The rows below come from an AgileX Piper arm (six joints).
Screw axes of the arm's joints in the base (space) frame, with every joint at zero. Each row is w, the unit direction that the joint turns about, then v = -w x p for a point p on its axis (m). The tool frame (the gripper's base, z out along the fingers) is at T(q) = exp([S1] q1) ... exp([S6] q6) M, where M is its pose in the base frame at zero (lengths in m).
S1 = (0, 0, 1, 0, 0, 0)
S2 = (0, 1, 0, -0.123, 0, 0)
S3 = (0, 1, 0, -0.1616, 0, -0.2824)
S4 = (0.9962, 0, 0.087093, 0, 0.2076, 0)
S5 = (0, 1, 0, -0.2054, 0, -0.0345)
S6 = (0.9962, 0, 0.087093, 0, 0.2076, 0)
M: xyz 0.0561 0 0.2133 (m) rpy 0 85 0 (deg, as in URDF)
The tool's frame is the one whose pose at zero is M.
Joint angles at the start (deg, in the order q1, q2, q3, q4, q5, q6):
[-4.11, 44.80, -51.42, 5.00, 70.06, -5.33]
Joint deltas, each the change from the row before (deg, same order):
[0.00, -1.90, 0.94, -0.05, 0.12, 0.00]
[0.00, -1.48, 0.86, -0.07, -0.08, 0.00]
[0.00, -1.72, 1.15, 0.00, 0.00, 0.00]
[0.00, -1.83, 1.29, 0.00, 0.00, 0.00]
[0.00, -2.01, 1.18, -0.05, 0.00, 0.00]
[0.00, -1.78, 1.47, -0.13, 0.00, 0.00]
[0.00, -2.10, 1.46, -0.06, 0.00, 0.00]
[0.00, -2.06, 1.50, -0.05, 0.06, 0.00]
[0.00, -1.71, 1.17, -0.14, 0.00, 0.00]
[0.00, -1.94, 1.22, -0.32, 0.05, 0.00]
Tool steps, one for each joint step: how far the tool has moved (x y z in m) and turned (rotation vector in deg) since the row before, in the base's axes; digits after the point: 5 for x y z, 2 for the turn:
[-0.00751, 0.00047, -0.00114, -0.11, -0.83, 0.00]
[-0.00553, 0.00029, -0.00155, -0.12, -0.69, -0.02]
[-0.00642, 0.00046, -0.00282, -0.04, -0.57, 0.00]
[-0.00666, 0.00048, -0.00354, -0.04, -0.54, 0.00]
[-0.00716, 0.00044, -0.00294, -0.11, -0.82, -0.01]
[-0.00608, 0.00024, -0.00496, -0.15, -0.30, -0.03]
[-0.00699, 0.00041, -0.00469, -0.10, -0.63, -0.02]
[-0.00666, 0.00041, -0.00524, -0.09, -0.50, -0.01]
[-0.00530, 0.00017, -0.00411, -0.17, -0.53, -0.04]
[-0.00592, -0.00005, -0.00437, -0.35, -0.65, -0.09]

